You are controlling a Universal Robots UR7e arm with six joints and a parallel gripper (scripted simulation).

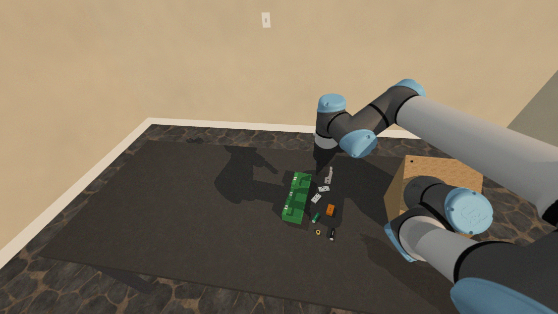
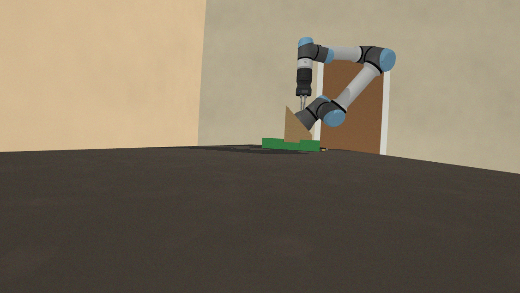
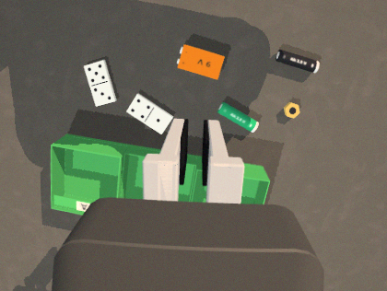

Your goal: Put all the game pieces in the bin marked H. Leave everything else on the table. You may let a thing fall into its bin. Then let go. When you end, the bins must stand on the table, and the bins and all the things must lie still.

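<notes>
My gripper is now 110 mm short of the green bin marked K, 60 mm to the left of it and 200 mm above it. From my hand the other things lie so: yellow nut 30 mm ahead, 110 mm to the left, 220 mm below; then orange block 40 mm behind, 210 mm below; then green cylinder 30 mm ahead, 40 mm to the left, 210 mm below.
</notes>
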